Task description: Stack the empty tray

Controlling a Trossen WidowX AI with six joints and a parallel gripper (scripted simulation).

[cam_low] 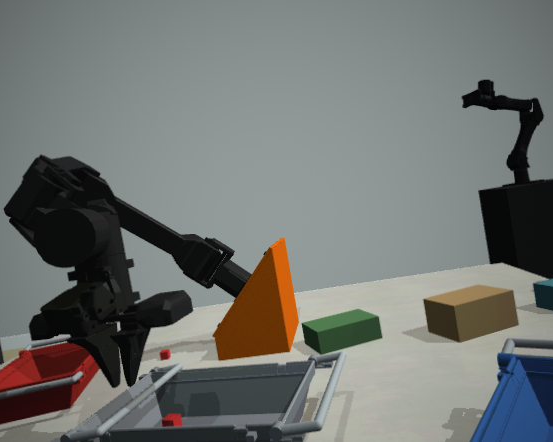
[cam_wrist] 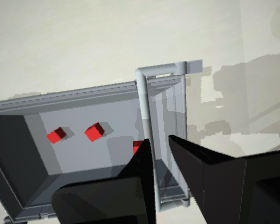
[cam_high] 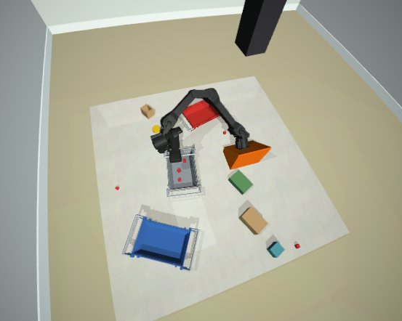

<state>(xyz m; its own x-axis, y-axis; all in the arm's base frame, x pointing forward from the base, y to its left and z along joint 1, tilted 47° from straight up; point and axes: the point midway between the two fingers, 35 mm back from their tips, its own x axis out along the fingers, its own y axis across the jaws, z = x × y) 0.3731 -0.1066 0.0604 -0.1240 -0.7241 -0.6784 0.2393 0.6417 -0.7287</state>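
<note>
Now: the red tray 28 cm behind my gripper tip, 25 cm to the right of it and 4 cm below it. From my gripper tip the other things lie so: green block (30 cm behind, 28 cm to the left, 6 cm below); brown box (6 cm ahead, 39 cm to the right, 7 cm below); yellow disc (5 cm ahead, 25 cm to the right, 8 cm below).
</note>
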